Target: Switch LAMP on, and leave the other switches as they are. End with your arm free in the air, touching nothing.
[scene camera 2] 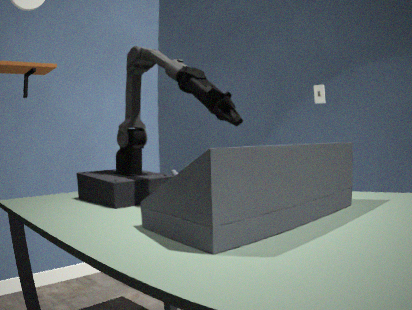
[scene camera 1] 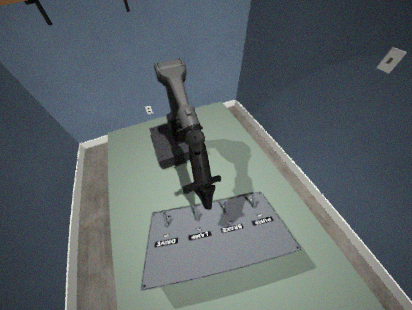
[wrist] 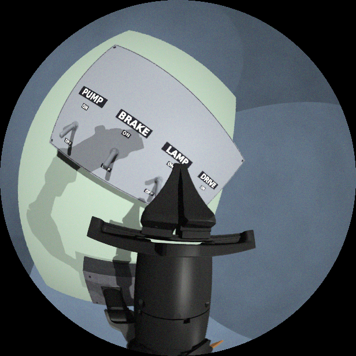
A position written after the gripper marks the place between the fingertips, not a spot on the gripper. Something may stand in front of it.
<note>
In view: the gripper (scene camera 2: 239,122) and a grey sloped switch panel (scene camera 2: 228,197).
The gripper is seen too in scene camera 1 (scene camera 1: 208,208) and in the wrist view (wrist: 178,169). The grey sloped switch panel is seen too in scene camera 1 (scene camera 1: 186,249) and in the wrist view (wrist: 124,102).
</note>
